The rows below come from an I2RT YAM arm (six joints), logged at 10 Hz.
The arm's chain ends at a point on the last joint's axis. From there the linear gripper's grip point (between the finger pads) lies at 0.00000 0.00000 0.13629 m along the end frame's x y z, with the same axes.
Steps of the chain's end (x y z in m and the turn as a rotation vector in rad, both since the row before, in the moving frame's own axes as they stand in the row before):
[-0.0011 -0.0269 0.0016 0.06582 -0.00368 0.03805]
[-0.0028 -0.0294 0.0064 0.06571 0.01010 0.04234]
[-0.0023 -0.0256 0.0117 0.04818 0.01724 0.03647]
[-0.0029 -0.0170 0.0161 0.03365 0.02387 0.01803]
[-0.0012 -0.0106 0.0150 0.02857 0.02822 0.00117]
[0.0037 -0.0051 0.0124 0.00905 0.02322 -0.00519]
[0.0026 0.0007 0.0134 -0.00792 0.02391 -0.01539]
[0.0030 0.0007 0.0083 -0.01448 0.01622 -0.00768]
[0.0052 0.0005 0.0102 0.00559 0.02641 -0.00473]
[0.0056 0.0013 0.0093 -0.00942 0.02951 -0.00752]
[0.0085 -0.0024 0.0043 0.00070 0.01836 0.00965]
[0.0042 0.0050 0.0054 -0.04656 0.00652 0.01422]
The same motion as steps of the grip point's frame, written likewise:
[-0.0014 -0.0359 0.0013 0.06582 -0.00368 0.03805]
[-0.0012 -0.0383 0.0061 0.06571 0.01010 0.04234]
[0.0002 -0.0321 0.0115 0.04818 0.01724 0.03647]
[0.0004 -0.0216 0.0160 0.03365 0.02387 0.01803]
[0.0026 -0.0145 0.0149 0.02857 0.02822 0.00117]
[0.0069 -0.0063 0.0124 0.00905 0.02322 -0.00519]
[0.0059 0.0018 0.0134 -0.00792 0.02391 -0.01539]
[0.0052 0.0027 0.0083 -0.01448 0.01622 -0.00768]
[0.0088 -0.0003 0.0102 0.00559 0.02641 -0.00473]
[0.0096 0.0026 0.0092 -0.00942 0.02951 -0.00752]
[0.0110 -0.0025 0.0043 0.00070 0.01836 0.00965]
[0.0050 0.0113 0.0052 -0.04656 0.00652 0.01422]

